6 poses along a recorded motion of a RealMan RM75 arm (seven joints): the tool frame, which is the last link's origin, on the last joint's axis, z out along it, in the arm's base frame.
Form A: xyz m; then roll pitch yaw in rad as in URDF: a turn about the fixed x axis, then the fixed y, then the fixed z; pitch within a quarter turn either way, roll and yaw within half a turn.
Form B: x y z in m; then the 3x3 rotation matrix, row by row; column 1 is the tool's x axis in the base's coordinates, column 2 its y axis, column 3 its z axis. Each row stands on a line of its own. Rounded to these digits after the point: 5 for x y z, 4 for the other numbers.
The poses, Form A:
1: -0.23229 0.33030 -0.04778 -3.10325 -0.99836 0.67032
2: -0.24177 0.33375 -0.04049 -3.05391 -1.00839 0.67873
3: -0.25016 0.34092 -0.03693 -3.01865 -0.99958 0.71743
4: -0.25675 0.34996 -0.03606 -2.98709 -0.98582 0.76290
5: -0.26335 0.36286 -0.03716 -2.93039 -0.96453 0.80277
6: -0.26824 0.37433 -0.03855 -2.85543 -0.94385 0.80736
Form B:
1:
-0.23229 0.33030 -0.04778
0.4245 0.6460 0.6344
0.3365 -0.7630 0.5519
0.8406 -0.0208 -0.5413

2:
-0.24177 0.33375 -0.04049
0.4150 0.6831 0.6010
0.3348 -0.7289 0.5972
0.8460 -0.0467 -0.5312

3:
-0.25016 0.34092 -0.03693
0.4074 0.7302 0.5485
0.3555 -0.6800 0.6413
0.8412 -0.0663 -0.5366

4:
-0.25675 0.34996 -0.03606
0.3991 0.7755 0.4891
0.3816 -0.6256 0.6805
0.8337 -0.0850 -0.5456

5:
-0.26335 0.36286 -0.03716
0.3959 0.8230 0.4074
0.4098 -0.5554 0.7236
0.8218 -0.1195 -0.5571

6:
-0.26824 0.37433 -0.03855
0.4056 0.8511 0.3332
0.4239 -0.4981 0.7564
0.8098 -0.1656 -0.5628

